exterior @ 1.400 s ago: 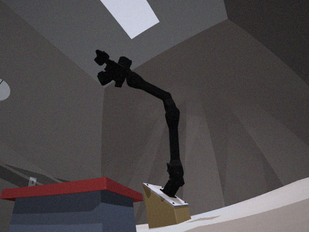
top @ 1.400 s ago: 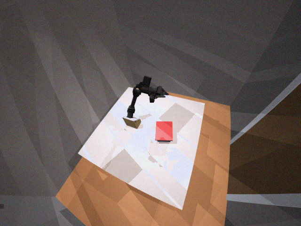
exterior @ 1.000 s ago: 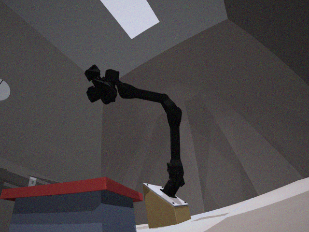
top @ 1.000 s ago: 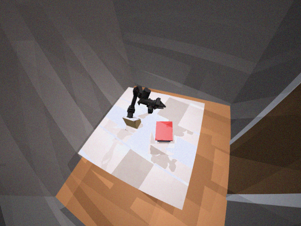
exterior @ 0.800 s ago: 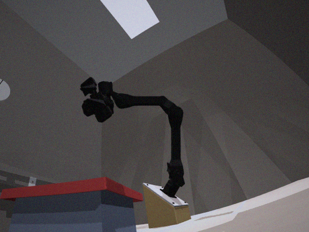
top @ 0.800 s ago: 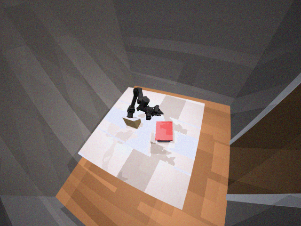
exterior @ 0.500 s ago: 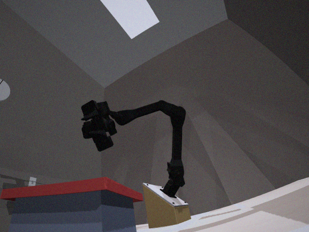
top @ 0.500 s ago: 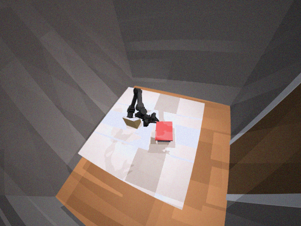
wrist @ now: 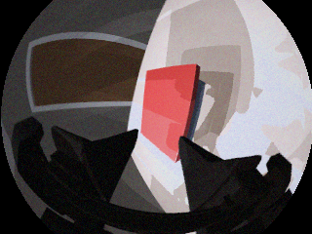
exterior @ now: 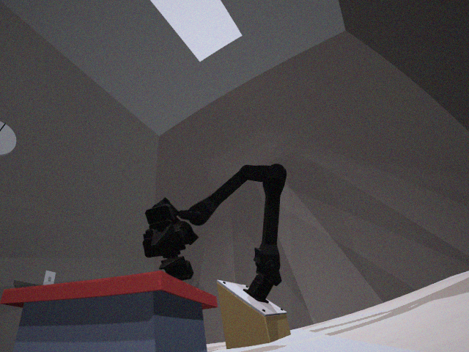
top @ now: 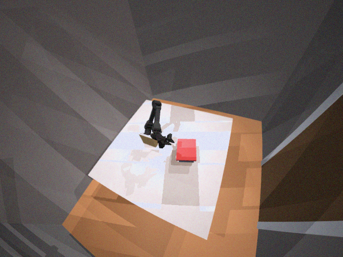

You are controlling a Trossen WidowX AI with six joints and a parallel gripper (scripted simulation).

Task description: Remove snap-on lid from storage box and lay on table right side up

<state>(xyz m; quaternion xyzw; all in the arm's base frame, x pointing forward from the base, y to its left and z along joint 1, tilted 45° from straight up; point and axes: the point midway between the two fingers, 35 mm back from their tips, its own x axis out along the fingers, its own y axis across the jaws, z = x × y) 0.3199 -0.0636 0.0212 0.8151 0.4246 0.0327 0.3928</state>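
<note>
My gripper tip is 110 mm short of the red lid, 110 mm above it and 50 mm to the right of it. Round my gripper tip: storage box (150 mm below, 110 mm ahead, 50 mm to the left).
</note>
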